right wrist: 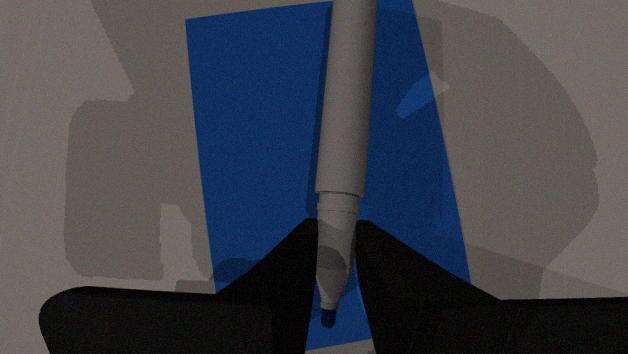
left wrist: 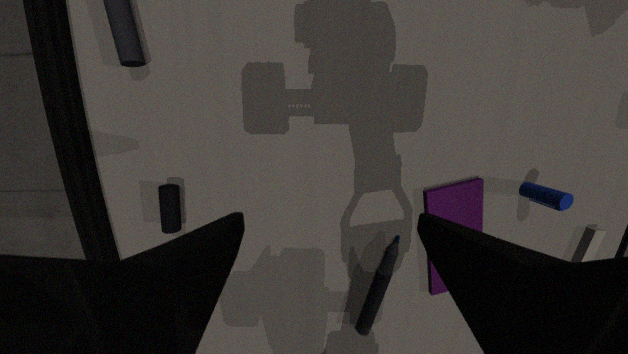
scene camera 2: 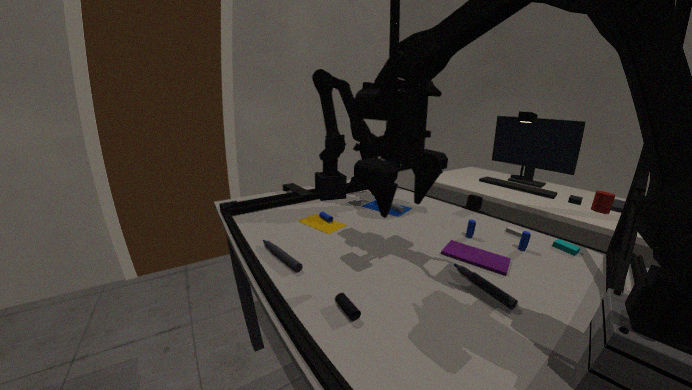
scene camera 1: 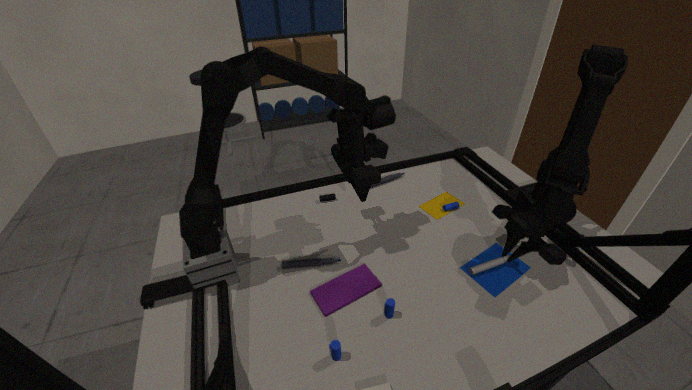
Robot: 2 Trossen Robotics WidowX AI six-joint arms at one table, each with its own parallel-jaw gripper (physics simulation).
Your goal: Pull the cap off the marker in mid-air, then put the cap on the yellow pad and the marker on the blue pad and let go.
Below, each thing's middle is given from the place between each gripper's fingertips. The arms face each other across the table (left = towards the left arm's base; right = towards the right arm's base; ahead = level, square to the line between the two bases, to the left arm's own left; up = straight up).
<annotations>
I see my left gripper 140 mm short of the black cap (left wrist: 169, 197), 120 mm above it and 60 mm to the right of it. Also, from my left hand: purple block (scene camera 1: 347, 288): 190 mm behind, 130 mm below, 70 mm to the left; then blue pad (scene camera 1: 495, 280): 310 mm to the right, 210 mm behind, 130 mm below.
Right now my right hand is 3 cm to the right of the blue pad, 2 cm above it and 1 cm past it. Round my right hand: black cap 39 cm to the left, 35 cm ahead, 1 cm below; then purple block 40 cm to the left, 1 cm below, 1 cm ahead.
</annotations>
